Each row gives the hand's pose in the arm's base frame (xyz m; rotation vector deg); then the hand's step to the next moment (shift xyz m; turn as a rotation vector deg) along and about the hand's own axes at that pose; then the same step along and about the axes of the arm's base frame.
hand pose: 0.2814 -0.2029 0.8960 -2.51 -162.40 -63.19
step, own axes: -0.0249 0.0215 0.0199 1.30 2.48 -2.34
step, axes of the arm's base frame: 0.0245 0.0295 -0.0027 -0.94 0.24 3.52
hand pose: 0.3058 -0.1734 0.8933 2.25 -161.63 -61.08
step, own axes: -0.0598 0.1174 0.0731 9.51 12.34 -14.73
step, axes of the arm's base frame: 0.0524 0.1403 0.0167 -7.32 -1.07 20.12
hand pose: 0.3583 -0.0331 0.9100 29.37 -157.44 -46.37
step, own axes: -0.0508 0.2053 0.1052 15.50 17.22 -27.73
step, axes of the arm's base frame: -0.0409 0.2316 0.0223 -10.00 -5.79 34.24
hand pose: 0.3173 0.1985 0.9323 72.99 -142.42 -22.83
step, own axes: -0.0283 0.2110 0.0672 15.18 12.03 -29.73
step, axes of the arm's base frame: -0.1656 0.1489 0.0157 -5.23 -8.65 34.01
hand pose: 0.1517 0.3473 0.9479 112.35 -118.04 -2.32
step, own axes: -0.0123 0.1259 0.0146 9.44 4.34 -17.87
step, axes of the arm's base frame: -0.1255 0.0182 0.0116 -0.34 -5.71 19.86
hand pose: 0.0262 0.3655 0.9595 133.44 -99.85 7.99
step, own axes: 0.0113 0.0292 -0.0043 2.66 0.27 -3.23
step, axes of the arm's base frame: -0.0244 -0.0173 0.0102 0.71 -1.79 3.73
